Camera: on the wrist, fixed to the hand. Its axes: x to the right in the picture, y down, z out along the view.
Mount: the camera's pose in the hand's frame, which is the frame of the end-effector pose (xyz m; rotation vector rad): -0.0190 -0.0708 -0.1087 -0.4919 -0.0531 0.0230
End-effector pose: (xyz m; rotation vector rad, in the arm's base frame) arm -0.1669 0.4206 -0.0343 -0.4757 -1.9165 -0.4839
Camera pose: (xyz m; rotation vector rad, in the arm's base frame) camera -0.1146 0.3012 -0.0204 -0.8320 -1.8339 -0.9428
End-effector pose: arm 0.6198 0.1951 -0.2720 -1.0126 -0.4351 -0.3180
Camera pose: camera 0.5933 0.0668 -0.2783 -1.5075 -0.4009 -0.3880
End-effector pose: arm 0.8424 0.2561 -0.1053 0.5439 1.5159 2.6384
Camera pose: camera 0.8157 0.1987 -0.2201 0.5787 0.7968 2.8343
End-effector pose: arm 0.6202 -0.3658 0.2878 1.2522 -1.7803 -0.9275
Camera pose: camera 0.7495 -0.3805 0.2715 0.8949 -1.4753 -1.2978
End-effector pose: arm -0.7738 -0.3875 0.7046 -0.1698 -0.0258 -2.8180
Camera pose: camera -0.7905 -0.3183 0.5945 -0.3509 0.6541 -2.7413
